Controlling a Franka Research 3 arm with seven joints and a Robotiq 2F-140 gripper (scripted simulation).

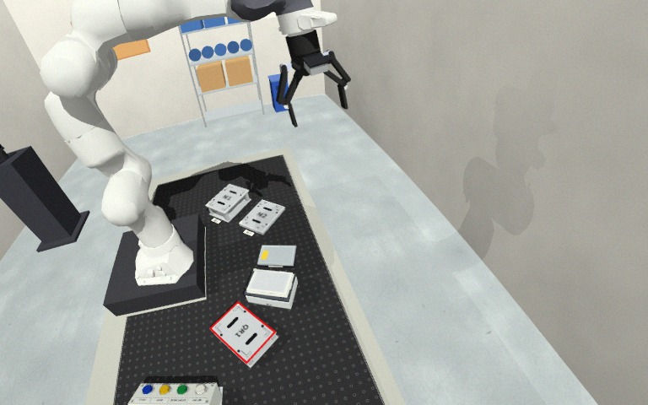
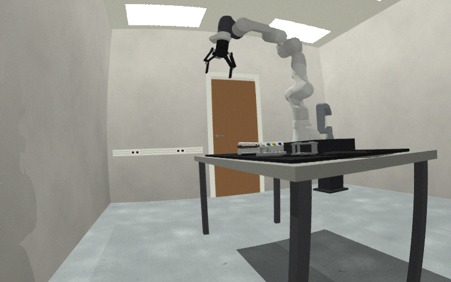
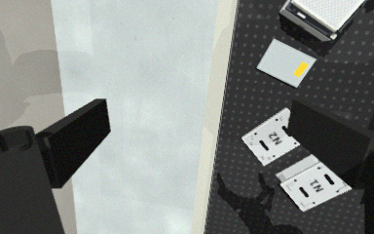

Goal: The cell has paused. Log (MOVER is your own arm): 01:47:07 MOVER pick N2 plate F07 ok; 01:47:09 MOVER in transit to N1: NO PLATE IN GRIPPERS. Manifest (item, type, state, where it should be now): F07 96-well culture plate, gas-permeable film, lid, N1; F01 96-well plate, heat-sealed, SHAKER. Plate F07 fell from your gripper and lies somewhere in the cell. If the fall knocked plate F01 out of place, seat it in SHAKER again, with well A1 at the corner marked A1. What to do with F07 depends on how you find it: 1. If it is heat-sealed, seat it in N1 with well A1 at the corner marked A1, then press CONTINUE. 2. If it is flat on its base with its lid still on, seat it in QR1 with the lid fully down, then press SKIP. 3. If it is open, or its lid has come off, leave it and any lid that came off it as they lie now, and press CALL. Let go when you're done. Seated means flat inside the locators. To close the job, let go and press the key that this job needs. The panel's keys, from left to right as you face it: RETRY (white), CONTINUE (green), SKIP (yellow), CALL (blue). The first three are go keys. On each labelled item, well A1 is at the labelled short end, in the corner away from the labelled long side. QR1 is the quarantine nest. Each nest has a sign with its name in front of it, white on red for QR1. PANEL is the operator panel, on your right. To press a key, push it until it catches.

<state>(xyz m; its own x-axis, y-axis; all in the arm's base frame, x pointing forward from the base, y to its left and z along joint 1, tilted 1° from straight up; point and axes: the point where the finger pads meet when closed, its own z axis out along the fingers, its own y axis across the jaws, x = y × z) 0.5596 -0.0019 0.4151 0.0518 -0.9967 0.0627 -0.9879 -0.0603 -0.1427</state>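
My hand is 24 cm past the white 96-well plate, 18 cm to the left of it and 41 cm above it. The rest, counted from my hand: pale flat rectangular piece: 20 cm behind, 3 cm to the right, 47 cm below; white retry key: 49 cm behind, 44 cm to the right, 42 cm below; green continue key: 53 cm behind, 43 cm to the right, 42 cm below.
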